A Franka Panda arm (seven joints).
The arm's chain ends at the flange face. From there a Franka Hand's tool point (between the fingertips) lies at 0.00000 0.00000 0.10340 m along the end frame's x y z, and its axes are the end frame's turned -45 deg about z.
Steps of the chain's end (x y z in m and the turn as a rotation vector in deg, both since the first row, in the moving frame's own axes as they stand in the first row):
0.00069 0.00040 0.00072 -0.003 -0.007 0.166
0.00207 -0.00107 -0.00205 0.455 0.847 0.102
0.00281 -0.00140 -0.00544 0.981 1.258 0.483
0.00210 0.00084 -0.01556 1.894 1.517 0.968
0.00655 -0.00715 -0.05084 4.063 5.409 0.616
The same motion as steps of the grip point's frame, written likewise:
0.00019 0.00077 0.00072 0.003 -0.007 0.166
0.00388 0.00121 -0.00206 -0.277 0.921 0.102
0.00583 0.00136 -0.00548 -0.196 1.583 0.483
0.00525 0.00163 -0.01565 0.267 2.412 0.968
0.02174 0.00135 -0.05156 -0.952 6.698 0.616

